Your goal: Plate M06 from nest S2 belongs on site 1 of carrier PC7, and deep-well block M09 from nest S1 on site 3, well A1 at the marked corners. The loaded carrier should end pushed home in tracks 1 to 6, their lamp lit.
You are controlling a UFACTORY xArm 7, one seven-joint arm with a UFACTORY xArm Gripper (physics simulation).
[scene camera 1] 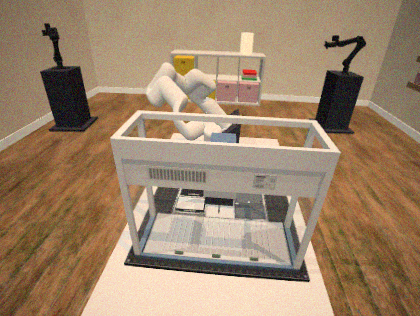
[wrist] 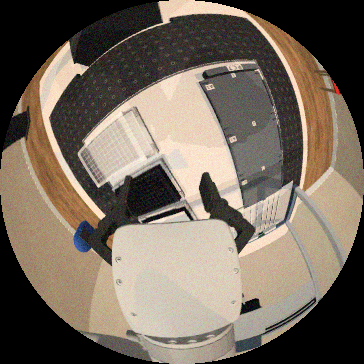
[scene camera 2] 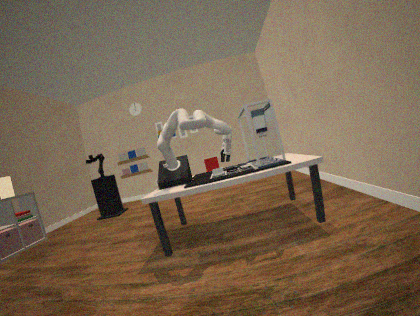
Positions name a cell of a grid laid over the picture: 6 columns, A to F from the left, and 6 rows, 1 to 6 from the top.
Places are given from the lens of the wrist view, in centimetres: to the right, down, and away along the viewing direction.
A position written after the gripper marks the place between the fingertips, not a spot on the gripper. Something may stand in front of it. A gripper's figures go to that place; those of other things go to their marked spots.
gripper (wrist: C3): -2, 0, 15
grey carrier (wrist: D2): 10, -15, 15
clear white well plate (wrist: B3): -9, -6, 15
The marked spots on the grey carrier and the clear white well plate are 21 cm apart.
